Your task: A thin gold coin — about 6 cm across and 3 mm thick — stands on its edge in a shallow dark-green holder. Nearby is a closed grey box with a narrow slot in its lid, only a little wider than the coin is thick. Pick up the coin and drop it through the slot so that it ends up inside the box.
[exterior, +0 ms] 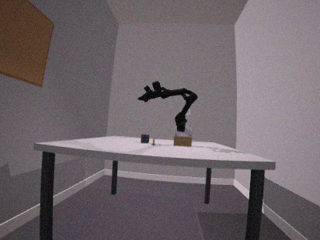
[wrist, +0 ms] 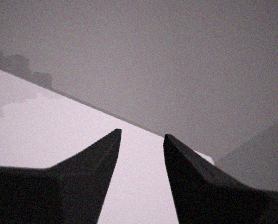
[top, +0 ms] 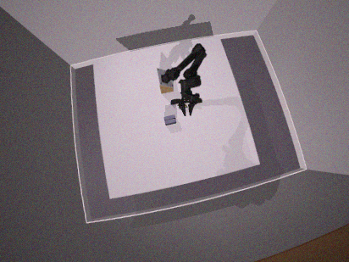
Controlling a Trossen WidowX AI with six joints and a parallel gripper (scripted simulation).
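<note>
Now: the gold coin 16 cm behind my gripper tip, 2 cm to the left of it and 36 cm below it.
</note>
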